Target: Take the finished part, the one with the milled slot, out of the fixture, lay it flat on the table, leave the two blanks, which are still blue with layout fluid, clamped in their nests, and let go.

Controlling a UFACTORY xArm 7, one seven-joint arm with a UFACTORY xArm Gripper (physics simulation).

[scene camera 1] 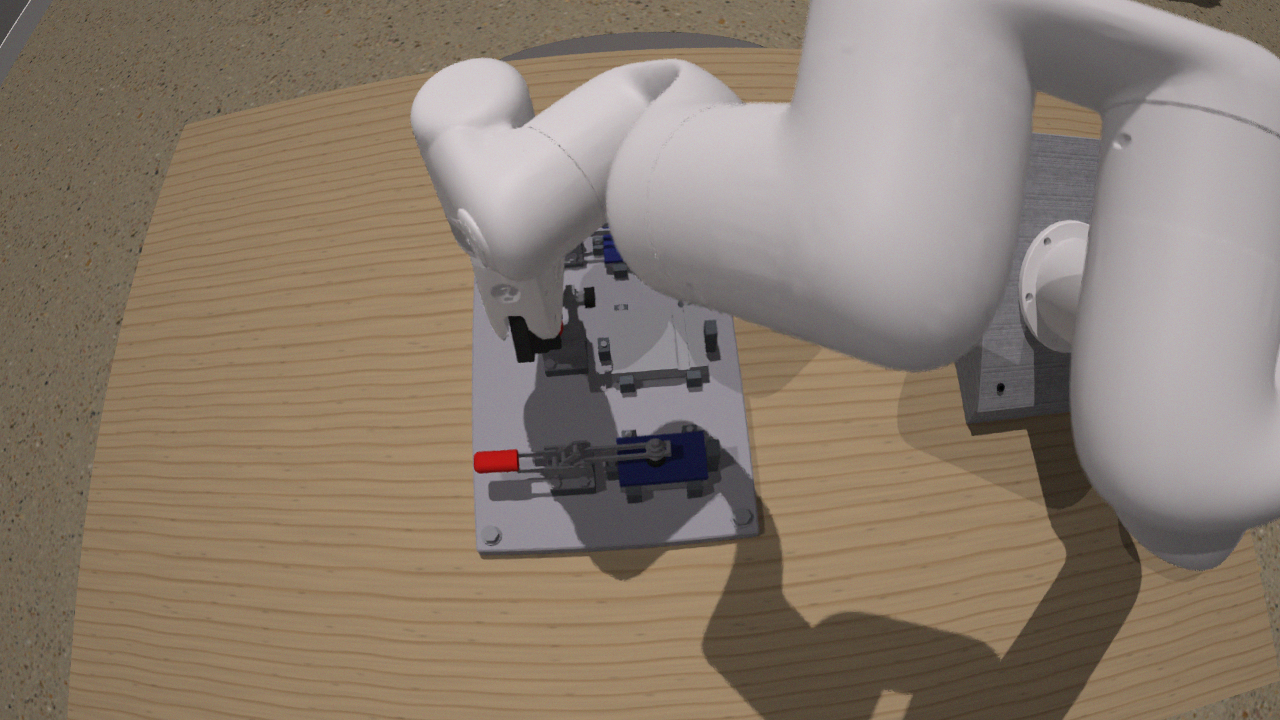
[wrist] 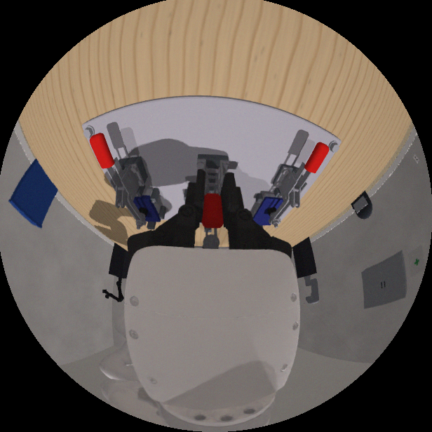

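Where they show: gripper, fingertip midpoint: (scene camera 1: 543, 333); arm's base at its link origin: (scene camera 1: 1069, 285).
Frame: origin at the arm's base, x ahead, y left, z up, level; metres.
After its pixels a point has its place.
My gripper (scene camera 1: 539, 343) {x 0.479, y -0.059, z -0.058 m} (wrist: 213, 181) is shut on the red handle (wrist: 212, 212) of the middle toggle clamp. That clamp's black tip (scene camera 1: 588, 296) {x 0.438, y -0.051, z 0.001 m} stands back from the middle nest in the scene view. The pale bare-metal finished part (scene camera 1: 648, 344) {x 0.394, y -0.046, z -0.081 m} sits in the middle nest, low between its stops; its slot is hard to make out. One blue blank (scene camera 1: 684, 472) {x 0.385, y 0.074, z -0.076 m} (wrist: 154, 216) is clamped in the near nest. The other blue blank (scene camera 1: 611, 250) {x 0.412, y -0.150, z -0.086 m} (wrist: 262, 217) is in the far nest, partly hidden by the arm in the scene view.
The fixture plate (scene camera 1: 528, 528) {x 0.517, y 0.095, z -0.102 m} (wrist: 200, 110) lies on the wooden table (scene camera 1: 313, 608) {x 0.736, y 0.151, z -0.117 m} (wrist: 215, 45). The outer clamps' red handles (scene camera 1: 495, 461) {x 0.531, y 0.050, z -0.056 m} (wrist: 102, 150) (wrist: 317, 157) flank the middle one. The arm spans the far right of the plate in the scene view. A grey metal block (scene camera 1: 993, 358) {x 0.092, y 0.038, z -0.046 m} stands right of the plate.
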